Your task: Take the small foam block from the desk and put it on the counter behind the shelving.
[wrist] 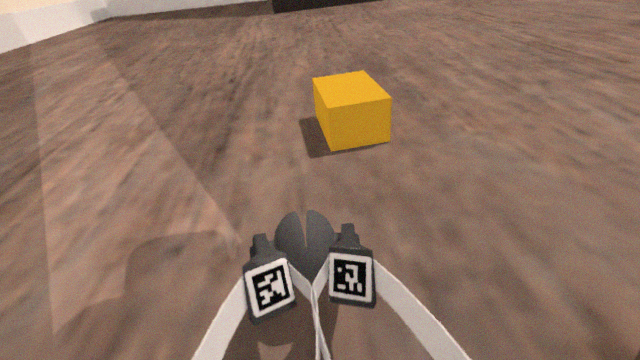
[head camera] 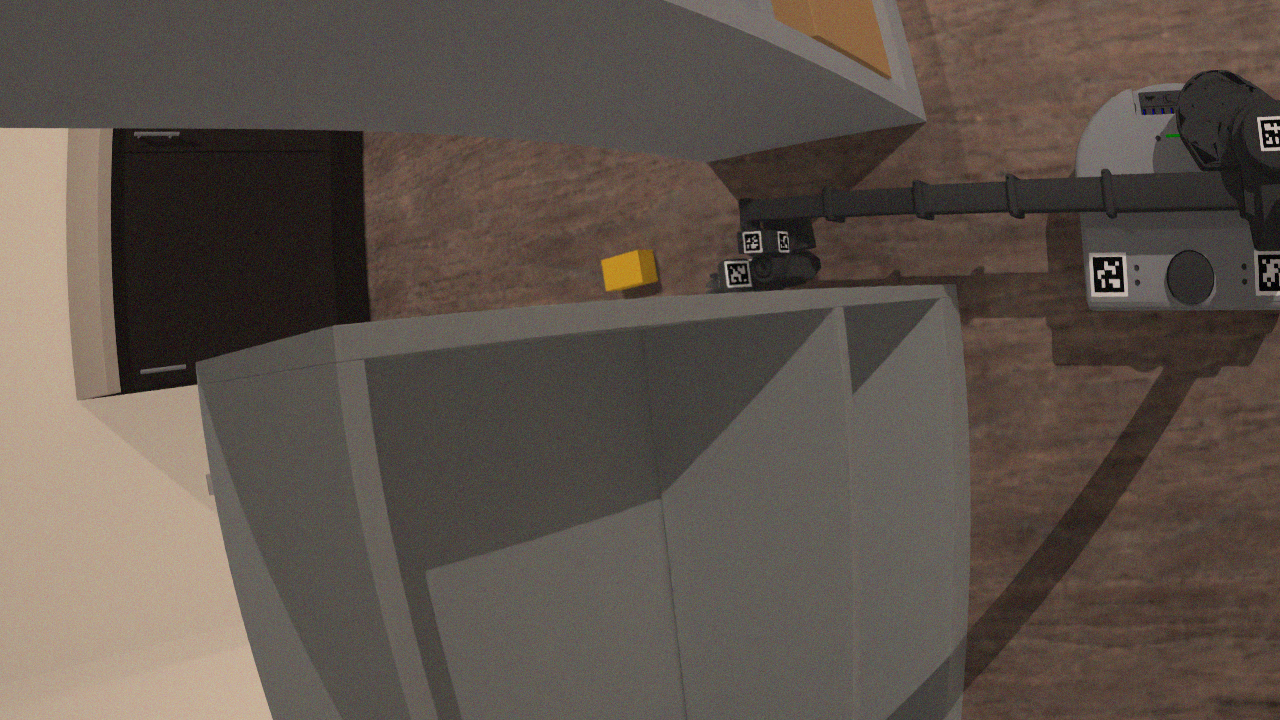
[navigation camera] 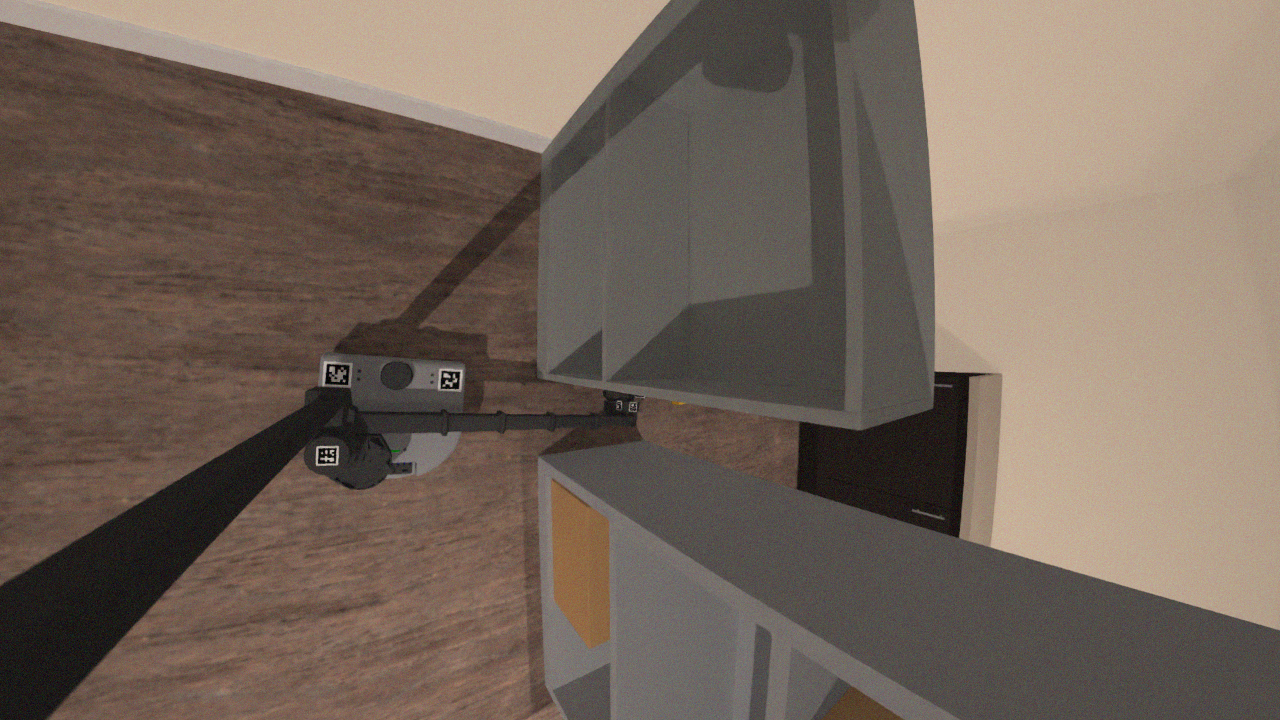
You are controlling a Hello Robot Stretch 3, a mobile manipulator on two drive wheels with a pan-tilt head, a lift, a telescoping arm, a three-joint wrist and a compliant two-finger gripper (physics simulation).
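The small foam block is a yellow box lying on the wooden floor between two grey shelving units. In the navigation view a sliver of it shows past a unit's edge. My gripper is shut and empty, with its fingertips together low over the floor. The block lies beyond the fingertips and slightly to their right in the wrist view, apart from them. The counter has a light top over dark cabinets and stands past the shelving. No desk can be made out.
One grey shelving unit stands close along one side of the arm. The other grey unit stands on the opposite side and holds an orange-brown box. The arm reaches into the gap between them.
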